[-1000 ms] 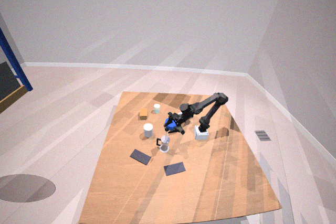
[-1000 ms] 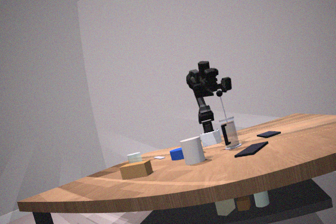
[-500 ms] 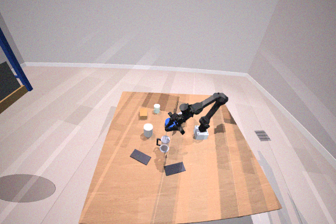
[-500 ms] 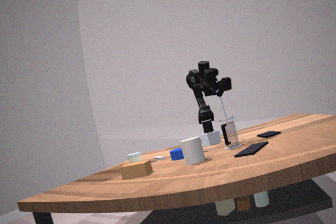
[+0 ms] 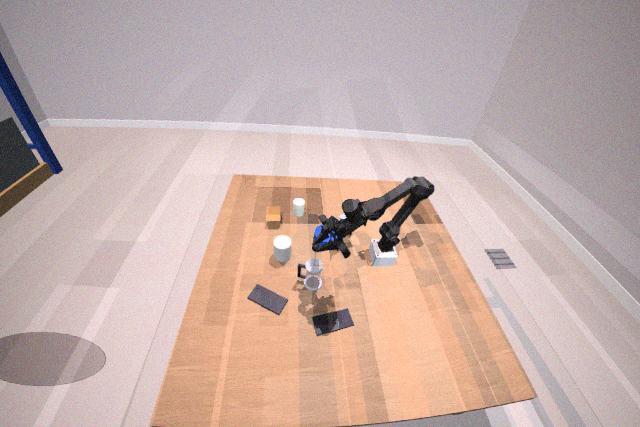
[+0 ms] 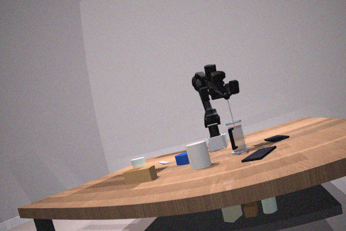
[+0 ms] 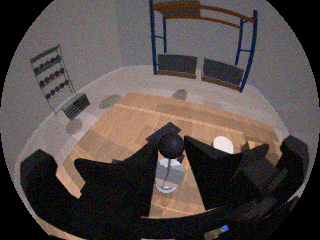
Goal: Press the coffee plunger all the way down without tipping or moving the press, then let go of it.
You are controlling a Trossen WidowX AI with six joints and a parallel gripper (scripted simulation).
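The glass coffee press lies 10 mm to the right of my gripper tip and 130 mm below it. Round my gripper tip: white cylinder (100 mm ahead, 170 mm to the right, 200 mm below); tan box (130 mm ahead, 410 mm to the right, 220 mm below); blue block (130 mm behind, 250 mm to the right, 230 mm below).
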